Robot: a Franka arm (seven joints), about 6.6 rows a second.
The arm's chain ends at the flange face. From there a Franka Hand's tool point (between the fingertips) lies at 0.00 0.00 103.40 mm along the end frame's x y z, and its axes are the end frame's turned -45 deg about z.
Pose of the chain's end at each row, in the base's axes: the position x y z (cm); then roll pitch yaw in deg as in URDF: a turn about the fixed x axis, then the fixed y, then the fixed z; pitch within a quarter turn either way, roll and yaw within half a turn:
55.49, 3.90, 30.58, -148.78, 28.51, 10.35
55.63, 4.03, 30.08, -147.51, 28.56, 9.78
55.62, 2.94, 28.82, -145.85, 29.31, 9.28
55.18, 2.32, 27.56, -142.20, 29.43, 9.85
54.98, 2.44, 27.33, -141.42, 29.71, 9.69
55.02, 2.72, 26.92, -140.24, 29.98, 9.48
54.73, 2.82, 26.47, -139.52, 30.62, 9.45
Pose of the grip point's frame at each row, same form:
50.38, 8.41, 22.81, -138.73, 0.88, 47.56
50.58, 8.80, 22.42, -137.80, 0.25, 46.40
50.55, 7.99, 21.36, -136.19, 0.00, 45.10
50.14, 7.88, 20.44, -133.51, -1.72, 43.84
49.95, 8.12, 20.31, -132.79, -1.86, 43.27
50.01, 8.59, 20.03, -131.79, -2.20, 42.43
49.68, 8.78, 19.70, -130.92, -2.00, 42.01

